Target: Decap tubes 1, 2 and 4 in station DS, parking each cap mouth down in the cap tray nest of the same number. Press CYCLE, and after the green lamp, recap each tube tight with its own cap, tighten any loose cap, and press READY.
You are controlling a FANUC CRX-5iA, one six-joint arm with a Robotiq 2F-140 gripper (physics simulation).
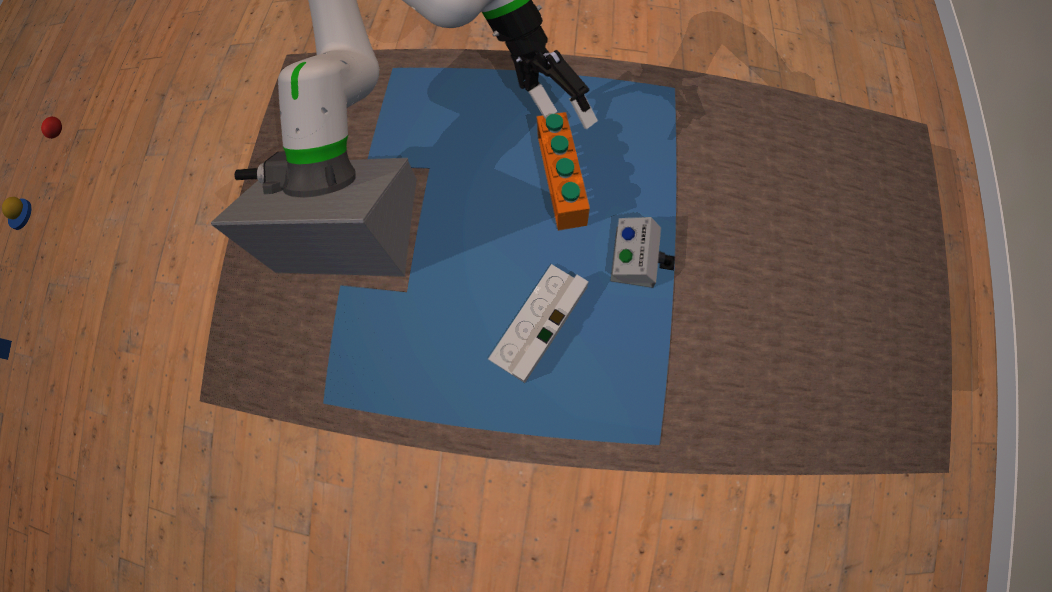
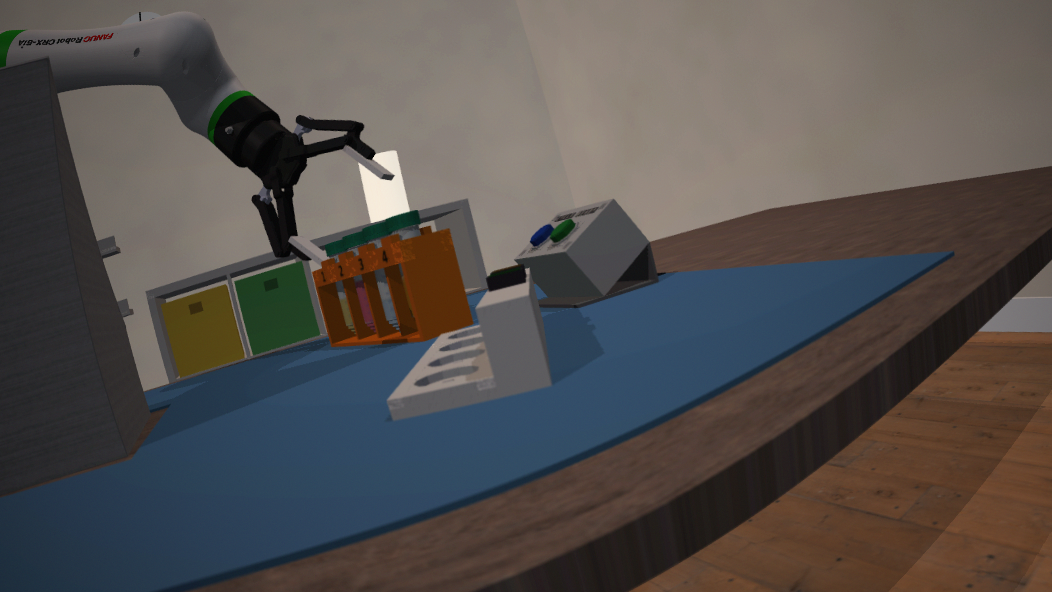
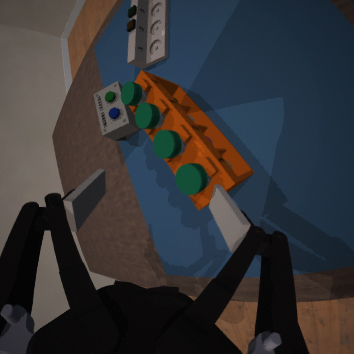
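Where they show: gripper, between the fingertips: [image 1: 570, 119] [image 2: 358, 222] [image 3: 157, 188]; arm's base, origin of its link: [image 1: 318, 182].
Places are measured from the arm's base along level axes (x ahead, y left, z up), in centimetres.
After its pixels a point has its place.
Observation:
The orange tube rack [image 1: 572, 218] {y -1.0, x 47.8, z -13.6 cm} [image 2: 445, 294] {y -0.9, x 48.7, z -15.6 cm} [image 3: 240, 175] {y 19.2, x 40.1, z -12.8 cm} stands upright on the blue mat with four green-capped tubes. Cap 1 [image 1: 553, 121] {y 17.1, x 43.5, z -7.0 cm} [image 3: 191, 179] {y 17.5, x 43.2, z -7.0 cm} is at the back end and cap 4 [image 1: 570, 191] {y 1.8, x 47.2, z -7.0 cm} [image 3: 131, 93] {y 3.0, x 46.5, z -7.0 cm} at the front end. My gripper [image 1: 570, 118] {y 16.9, x 46.8, z -5.5 cm} [image 2: 356, 217] {y 16.9, x 46.8, z -5.5 cm} [image 3: 157, 188] {y 16.9, x 46.8, z -5.5 cm} is wide open, empty and tilted beside cap 1. One fingertip is low near the rack's end; whether it touches is unclear. The white cap tray [image 1: 564, 298] {y -16.6, x 47.0, z -14.6 cm} [image 2: 514, 338] {y -31.7, x 39.4, z -16.4 cm} shows empty nests and two dark lamps. The grey button box [image 1: 641, 273] {y -12.0, x 61.0, z -11.2 cm} [image 2: 588, 254] {y -11.8, x 57.9, z -15.0 cm} has blue and green buttons.
The grey arm pedestal [image 1: 316, 246] {y -12.7, x 1.9, z -0.3 cm} [image 2: 66, 294] {y -12.6, x 13.8, z -6.6 cm} stands at the left of the blue mat [image 1: 441, 390] {y -34.8, x 24.6, z -19.1 cm} [image 2: 294, 471] {y -31.9, x 27.0, z -19.1 cm}. The mat lies on a brown table [image 1: 809, 294] {y -11.8, x 100.8, z -19.4 cm}. A shelf unit with yellow and green bins [image 2: 202, 331] [image 2: 279, 309] shows behind the rack.

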